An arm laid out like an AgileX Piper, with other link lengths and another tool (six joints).
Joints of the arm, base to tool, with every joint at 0 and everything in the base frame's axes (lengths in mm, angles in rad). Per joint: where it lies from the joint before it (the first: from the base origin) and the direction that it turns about. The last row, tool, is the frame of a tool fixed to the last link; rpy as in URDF.
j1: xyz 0.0 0.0 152.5 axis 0 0 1
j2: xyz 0.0 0.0 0.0 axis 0 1 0
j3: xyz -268.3 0.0 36.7 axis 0 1 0
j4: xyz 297.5 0.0 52.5 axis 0.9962 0 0.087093
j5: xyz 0.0 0.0 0.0 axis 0 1 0
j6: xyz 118.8 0.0 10.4 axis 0.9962 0 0.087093
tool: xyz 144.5 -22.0 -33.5 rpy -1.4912 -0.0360 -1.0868
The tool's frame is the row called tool.
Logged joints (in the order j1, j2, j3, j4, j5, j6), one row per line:
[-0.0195 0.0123 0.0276 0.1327 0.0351 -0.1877]
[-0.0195 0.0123 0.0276 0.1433 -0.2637 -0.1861]
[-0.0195 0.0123 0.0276 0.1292 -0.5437 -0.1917]
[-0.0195 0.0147 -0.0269 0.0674 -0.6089 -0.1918]
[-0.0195 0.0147 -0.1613 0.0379 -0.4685 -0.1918]
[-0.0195 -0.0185 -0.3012 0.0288 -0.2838 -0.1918]
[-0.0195 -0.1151 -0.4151 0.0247 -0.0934 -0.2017]
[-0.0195 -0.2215 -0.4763 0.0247 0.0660 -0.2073]
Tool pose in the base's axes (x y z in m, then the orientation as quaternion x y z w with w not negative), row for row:
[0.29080 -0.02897 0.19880 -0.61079 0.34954 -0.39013 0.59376]
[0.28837 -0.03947 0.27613 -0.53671 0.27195 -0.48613 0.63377]
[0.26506 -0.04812 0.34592 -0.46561 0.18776 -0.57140 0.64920]
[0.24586 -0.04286 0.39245 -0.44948 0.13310 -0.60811 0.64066]
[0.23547 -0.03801 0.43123 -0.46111 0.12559 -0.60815 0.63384]
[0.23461 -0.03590 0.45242 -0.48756 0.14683 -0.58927 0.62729]
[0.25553 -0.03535 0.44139 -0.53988 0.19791 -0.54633 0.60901]
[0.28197 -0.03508 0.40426 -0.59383 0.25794 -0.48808 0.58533]
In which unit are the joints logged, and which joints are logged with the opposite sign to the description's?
The joints are logged in radians. Opposite sign: j2.
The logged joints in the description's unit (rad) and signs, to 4 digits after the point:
[-0.0195 -0.0123 0.0276 0.1327 0.0351 -0.1877]
[-0.0195 -0.0123 0.0276 0.1433 -0.2637 -0.1861]
[-0.0195 -0.0123 0.0276 0.1292 -0.5437 -0.1917]
[-0.0195 -0.0147 -0.0269 0.0674 -0.6089 -0.1918]
[-0.0195 -0.0147 -0.1613 0.0379 -0.4685 -0.1918]
[-0.0195 0.0185 -0.3012 0.0288 -0.2838 -0.1918]
[-0.0195 0.1151 -0.4151 0.0247 -0.0934 -0.2017]
[-0.0195 0.2215 -0.4763 0.0247 0.0660 -0.2073]

